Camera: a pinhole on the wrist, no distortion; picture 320 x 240 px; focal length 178.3 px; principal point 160.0 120.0 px. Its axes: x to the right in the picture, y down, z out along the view. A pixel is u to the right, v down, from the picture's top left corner.
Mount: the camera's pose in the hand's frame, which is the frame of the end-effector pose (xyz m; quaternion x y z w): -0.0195 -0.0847 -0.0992 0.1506 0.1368 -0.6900 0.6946
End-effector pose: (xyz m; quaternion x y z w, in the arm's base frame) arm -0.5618 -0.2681 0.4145 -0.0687 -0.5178 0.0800 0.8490
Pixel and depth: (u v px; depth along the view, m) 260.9 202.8 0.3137
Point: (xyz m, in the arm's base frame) -0.5901 -0.6025 0.6499
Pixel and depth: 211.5 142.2 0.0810
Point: -0.5274 -0.4067 0.4174
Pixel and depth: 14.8 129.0 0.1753
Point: -0.6727 -0.2902 0.4598
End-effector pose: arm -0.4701 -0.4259 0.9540 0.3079 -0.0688 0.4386 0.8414
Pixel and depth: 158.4 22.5 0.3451
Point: -0.3953 -0.7927 0.9427
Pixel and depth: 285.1 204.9 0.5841
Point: 0.2664 -0.7065 0.9579
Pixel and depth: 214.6 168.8 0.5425
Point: 0.0083 -0.7283 1.0620
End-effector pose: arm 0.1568 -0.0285 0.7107 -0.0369 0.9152 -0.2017 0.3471
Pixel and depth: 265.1 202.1 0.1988
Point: 0.1094 -0.3045 0.7485
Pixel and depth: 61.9 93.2 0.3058
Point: 0.3687 -0.1462 0.6088
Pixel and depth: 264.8 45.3 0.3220
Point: 0.3252 -0.3905 0.8815
